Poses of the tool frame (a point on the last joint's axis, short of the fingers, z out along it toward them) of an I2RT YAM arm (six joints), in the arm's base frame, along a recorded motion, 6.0 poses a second.
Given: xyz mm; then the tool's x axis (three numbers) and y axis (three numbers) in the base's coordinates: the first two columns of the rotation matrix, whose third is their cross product.
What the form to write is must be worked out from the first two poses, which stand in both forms.
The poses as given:
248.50 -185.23 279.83 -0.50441 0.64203 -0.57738 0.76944 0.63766 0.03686
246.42 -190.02 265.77 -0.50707 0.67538 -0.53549 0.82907 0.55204 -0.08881
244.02 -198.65 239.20 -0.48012 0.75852 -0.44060 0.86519 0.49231 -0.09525
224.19 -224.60 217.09 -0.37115 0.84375 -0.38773 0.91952 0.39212 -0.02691
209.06 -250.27 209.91 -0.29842 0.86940 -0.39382 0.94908 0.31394 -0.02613
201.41 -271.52 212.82 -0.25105 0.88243 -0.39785 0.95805 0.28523 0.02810
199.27 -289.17 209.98 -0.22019 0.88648 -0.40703 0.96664 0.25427 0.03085
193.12 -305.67 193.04 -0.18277 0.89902 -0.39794 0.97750 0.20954 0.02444
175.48 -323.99 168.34 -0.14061 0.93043 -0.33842 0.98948 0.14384 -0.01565
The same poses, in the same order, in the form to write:
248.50 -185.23 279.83 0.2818 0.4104 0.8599 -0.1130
246.42 -190.02 265.77 0.2264 0.4418 0.8513 -0.1697
244.02 -198.65 239.20 0.1729 0.4796 0.8463 -0.1543
224.19 -224.60 217.09 0.1578 0.5381 0.8192 -0.1201
209.06 -250.27 209.91 0.1555 0.5715 0.7955 -0.1281
201.41 -271.52 212.82 0.1711 0.5875 0.7832 -0.1105
199.27 -289.17 209.98 0.1741 0.5997 0.7726 -0.1151
193.12 -305.67 193.04 0.1656 0.6174 0.7598 -0.1185
175.48 -323.99 168.34 0.1249 0.6435 0.7459 -0.1182

